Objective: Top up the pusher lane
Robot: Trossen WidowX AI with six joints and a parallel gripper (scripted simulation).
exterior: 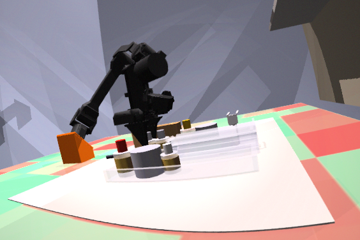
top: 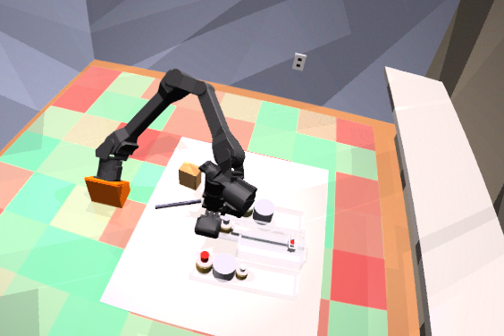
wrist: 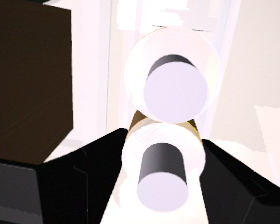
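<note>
Now: the brown box 10 mm ahead of my gripper tip, 80 mm to the left of it and 10 mm above it. The rest, counted from my gripper tip: sprung lane 150 mm ahead, 10 mm below; dark rod 130 mm behind, 40 mm to the left, 20 mm below.
</note>
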